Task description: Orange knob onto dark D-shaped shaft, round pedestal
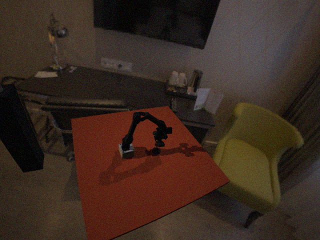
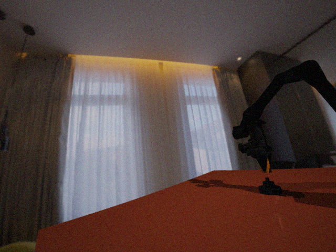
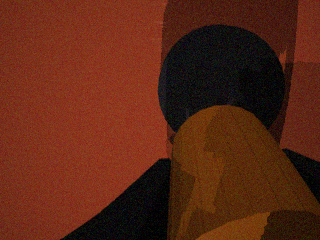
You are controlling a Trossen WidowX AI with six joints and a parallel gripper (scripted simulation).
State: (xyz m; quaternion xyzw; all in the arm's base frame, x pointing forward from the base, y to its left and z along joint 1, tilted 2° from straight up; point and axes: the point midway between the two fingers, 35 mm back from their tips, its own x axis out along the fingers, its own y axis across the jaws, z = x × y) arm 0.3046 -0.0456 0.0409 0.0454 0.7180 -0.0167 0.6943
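My gripper tip is now 10 mm short of the round dark pedestal, 10 mm to the left of it and 60 mm above it. Round my gripper tip: orange knob 20 mm above.
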